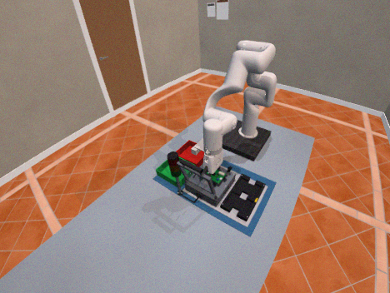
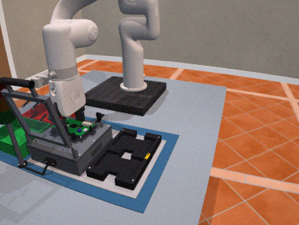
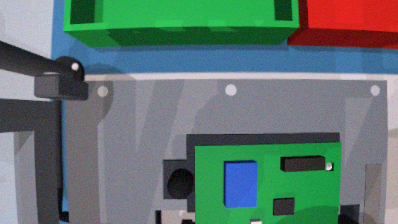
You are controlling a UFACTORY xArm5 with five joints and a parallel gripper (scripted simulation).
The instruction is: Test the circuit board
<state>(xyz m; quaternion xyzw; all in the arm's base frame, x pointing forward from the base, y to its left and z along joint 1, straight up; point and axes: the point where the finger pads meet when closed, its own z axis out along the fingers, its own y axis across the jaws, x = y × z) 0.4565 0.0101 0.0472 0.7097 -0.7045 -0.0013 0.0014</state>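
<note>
Right now my hand is right at the green circuit board. The rest, counted from my hand: green bin 20 cm to the right, 7 cm below, 5 cm ahead; black catch 6 cm to the left, 6 cm behind, 1 cm above; clear lid 12 cm ahead, 10 cm above.
</note>
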